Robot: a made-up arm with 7 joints. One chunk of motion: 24 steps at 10 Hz.
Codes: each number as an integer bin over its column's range. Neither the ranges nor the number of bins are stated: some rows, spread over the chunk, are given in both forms.
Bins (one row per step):
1: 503 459 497 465 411 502 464
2: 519 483 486 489 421 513 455
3: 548 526 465 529 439 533 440
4: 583 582 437 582 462 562 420
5: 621 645 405 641 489 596 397
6: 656 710 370 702 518 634 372
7: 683 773 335 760 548 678 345
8: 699 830 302 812 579 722 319
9: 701 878 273 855 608 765 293
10: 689 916 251 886 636 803 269
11: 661 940 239 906 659 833 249
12: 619 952 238 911 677 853 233
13: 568 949 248 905 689 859 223
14: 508 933 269 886 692 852 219
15: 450 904 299 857 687 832 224
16: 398 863 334 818 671 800 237
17: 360 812 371 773 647 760 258
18: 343 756 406 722 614 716 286
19: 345 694 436 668 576 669 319
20: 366 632 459 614 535 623 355
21: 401 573 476 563 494 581 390
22: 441 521 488 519 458 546 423
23: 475 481 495 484 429 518 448
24: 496 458 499 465 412 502 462
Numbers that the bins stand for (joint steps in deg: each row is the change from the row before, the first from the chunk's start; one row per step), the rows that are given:
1: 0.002 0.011 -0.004 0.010 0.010 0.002 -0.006
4: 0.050 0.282 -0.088 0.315 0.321 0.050 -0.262
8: 0.120 0.828 -0.277 0.913 1.035 0.178 -0.848
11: 0.097 1.070 -0.365 1.158 1.524 0.267 -1.254
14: 0.005 1.055 -0.323 1.106 1.725 0.282 -1.429
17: -0.084 0.788 -0.180 0.812 1.451 0.209 -1.202
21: -0.059 0.262 -0.033 0.265 0.516 0.065 -0.436
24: -0.002 0.009 -0.001 0.010 0.016 0.002 -0.018
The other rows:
2: 0.012 0.064 -0.019 0.073 0.071 0.011 -0.058
3: 0.029 0.158 -0.048 0.177 0.181 0.027 -0.145
5: 0.073 0.420 -0.132 0.468 0.486 0.077 -0.395
6: 0.094 0.564 -0.181 0.627 0.663 0.108 -0.540
7: 0.110 0.702 -0.231 0.778 0.846 0.143 -0.697
9: 0.121 0.934 -0.317 1.025 1.213 0.213 -0.999
10: 0.114 1.017 -0.348 1.106 1.383 0.243 -1.138
12: 0.072 1.096 -0.366 1.171 1.634 0.283 -1.347
13: 0.041 1.090 -0.352 1.155 1.707 0.288 -1.405
15: -0.030 0.991 -0.281 1.030 1.695 0.266 -1.399
16: -0.061 0.901 -0.232 0.929 1.597 0.241 -1.324
18: -0.094 0.665 -0.131 0.679 1.249 0.173 -1.040
19: -0.093 0.528 -0.089 0.539 1.017 0.136 -0.848
20: -0.080 0.392 -0.057 0.398 0.767 0.099 -0.639
22: -0.035 0.147 -0.016 0.151 0.297 0.037 -0.244
23: -0.015 0.059 -0.006 0.060 0.120 0.015 -0.099

